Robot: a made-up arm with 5 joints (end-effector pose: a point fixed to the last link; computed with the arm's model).
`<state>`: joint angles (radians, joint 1 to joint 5).
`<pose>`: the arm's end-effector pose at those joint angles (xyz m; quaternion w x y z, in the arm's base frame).
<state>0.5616 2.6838 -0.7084 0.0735 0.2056</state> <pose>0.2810 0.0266 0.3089 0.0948 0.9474 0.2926 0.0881</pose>
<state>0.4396 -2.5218 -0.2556 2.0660 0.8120</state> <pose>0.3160 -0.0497 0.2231 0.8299 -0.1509 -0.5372 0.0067</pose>
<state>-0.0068 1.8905 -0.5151 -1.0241 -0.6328</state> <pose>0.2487 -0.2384 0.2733 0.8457 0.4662 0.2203 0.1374</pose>
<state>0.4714 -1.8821 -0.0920 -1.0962 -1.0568</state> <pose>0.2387 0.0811 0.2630 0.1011 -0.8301 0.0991 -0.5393</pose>
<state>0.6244 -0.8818 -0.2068 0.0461 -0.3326</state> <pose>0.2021 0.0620 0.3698 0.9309 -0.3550 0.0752 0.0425</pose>
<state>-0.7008 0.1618 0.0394 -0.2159 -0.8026</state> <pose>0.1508 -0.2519 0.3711 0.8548 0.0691 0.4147 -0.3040</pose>
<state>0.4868 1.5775 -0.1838 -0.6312 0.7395</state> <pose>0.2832 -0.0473 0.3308 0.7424 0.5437 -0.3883 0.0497</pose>
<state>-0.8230 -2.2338 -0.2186 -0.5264 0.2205</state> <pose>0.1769 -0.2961 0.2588 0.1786 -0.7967 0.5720 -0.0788</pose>
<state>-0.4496 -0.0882 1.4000 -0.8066 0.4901</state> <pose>0.1193 -0.1477 0.3090 0.6779 -0.4275 -0.1889 0.5675</pose>
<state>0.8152 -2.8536 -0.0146 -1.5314 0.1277</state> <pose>0.2231 0.0960 0.2550 0.4888 0.8585 -0.0735 0.1367</pose>
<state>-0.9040 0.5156 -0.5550 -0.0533 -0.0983</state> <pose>0.0866 -0.3446 0.3266 0.7556 0.2902 -0.0492 -0.5851</pose>
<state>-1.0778 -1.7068 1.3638 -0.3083 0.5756</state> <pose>0.0432 -0.2102 0.2721 0.6401 -0.1359 0.6987 0.2890</pose>
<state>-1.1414 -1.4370 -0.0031 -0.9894 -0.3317</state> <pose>0.1413 -0.3068 0.2651 0.1504 -0.6129 0.7420 -0.2263</pose>
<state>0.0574 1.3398 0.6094 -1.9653 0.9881</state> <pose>0.1748 -0.1861 0.3981 0.4677 -0.4084 -0.7756 0.1133</pose>
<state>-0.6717 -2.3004 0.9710 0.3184 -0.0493</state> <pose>0.0929 -0.1811 0.2650 0.2801 -0.4107 0.8566 -0.1383</pose>
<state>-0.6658 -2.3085 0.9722 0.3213 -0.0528</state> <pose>0.0934 -0.1804 0.2651 0.2760 -0.4127 0.8567 -0.1400</pose>
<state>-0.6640 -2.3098 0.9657 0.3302 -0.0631</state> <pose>0.0938 -0.1804 0.2646 0.2743 -0.4135 0.8556 -0.1473</pose>
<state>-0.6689 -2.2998 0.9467 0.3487 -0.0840</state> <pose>0.0939 -0.1817 0.2632 0.2766 -0.4118 0.8528 -0.1633</pose>
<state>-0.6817 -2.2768 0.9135 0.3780 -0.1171</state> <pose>0.0939 -0.1846 0.2606 0.2835 -0.4061 0.8478 -0.1894</pose>
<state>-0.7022 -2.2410 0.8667 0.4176 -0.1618</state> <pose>0.0938 -0.1891 0.2571 0.2950 -0.3947 0.8406 -0.2249</pose>
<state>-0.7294 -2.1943 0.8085 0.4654 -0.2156</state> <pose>0.0940 -0.1949 0.2528 0.3103 -0.3760 0.8310 -0.2679</pose>
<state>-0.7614 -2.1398 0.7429 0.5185 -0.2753</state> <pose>0.0945 -0.2018 0.2482 0.3280 -0.3493 0.8191 -0.3152</pose>
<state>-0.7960 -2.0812 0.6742 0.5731 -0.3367</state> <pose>0.0954 -0.2095 0.2439 0.3466 -0.3156 0.8053 -0.3630</pose>
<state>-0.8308 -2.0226 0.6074 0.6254 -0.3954</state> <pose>0.0965 -0.2173 0.2403 0.3645 -0.2775 0.7901 -0.4072</pose>
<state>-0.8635 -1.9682 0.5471 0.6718 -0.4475</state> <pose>0.0976 -0.2247 0.2377 0.3803 -0.2389 0.7748 -0.4450</pose>
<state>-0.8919 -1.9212 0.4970 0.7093 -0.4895</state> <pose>0.0984 -0.2312 0.2361 0.3934 -0.2040 0.7605 -0.4745</pose>
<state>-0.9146 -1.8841 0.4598 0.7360 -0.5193</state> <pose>0.0988 -0.2363 0.2353 0.4034 -0.1764 0.7490 -0.4952</pose>
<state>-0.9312 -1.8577 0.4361 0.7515 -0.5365</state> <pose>0.0987 -0.2398 0.2350 0.4102 -0.1579 0.7410 -0.5077</pose>
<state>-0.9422 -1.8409 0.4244 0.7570 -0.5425</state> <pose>0.0983 -0.2418 0.2349 0.4146 -0.1481 0.7366 -0.5134</pose>
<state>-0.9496 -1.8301 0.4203 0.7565 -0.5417</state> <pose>0.0976 -0.2428 0.2350 0.4175 -0.1438 0.7347 -0.5151</pose>
